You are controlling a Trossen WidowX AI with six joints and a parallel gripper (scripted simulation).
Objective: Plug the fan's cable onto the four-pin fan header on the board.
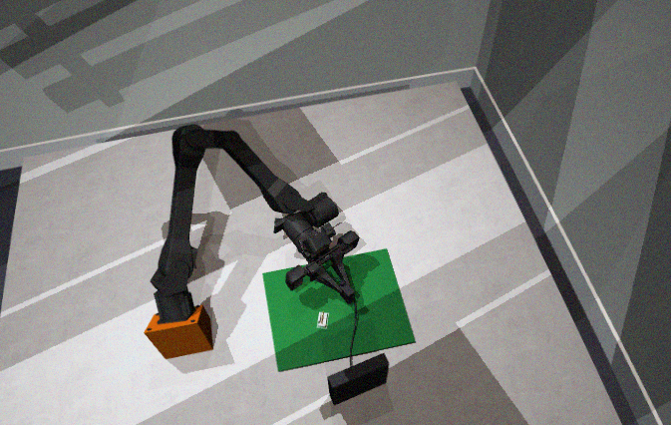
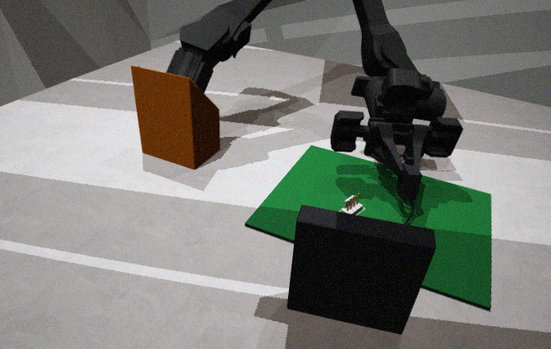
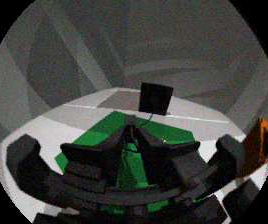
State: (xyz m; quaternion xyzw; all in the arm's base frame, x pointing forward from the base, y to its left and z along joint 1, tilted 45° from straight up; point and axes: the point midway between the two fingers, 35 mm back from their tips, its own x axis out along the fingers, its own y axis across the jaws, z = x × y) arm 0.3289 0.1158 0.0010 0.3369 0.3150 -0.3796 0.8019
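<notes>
Now: the green board 80 mm below my gripper tip, 20 mm behind it and 10 mm to the right of it. Round my gripper tip: black fan box: 190 mm to the right, 10 mm below, 10 mm ahead; black plug: 10 mm below.
</notes>
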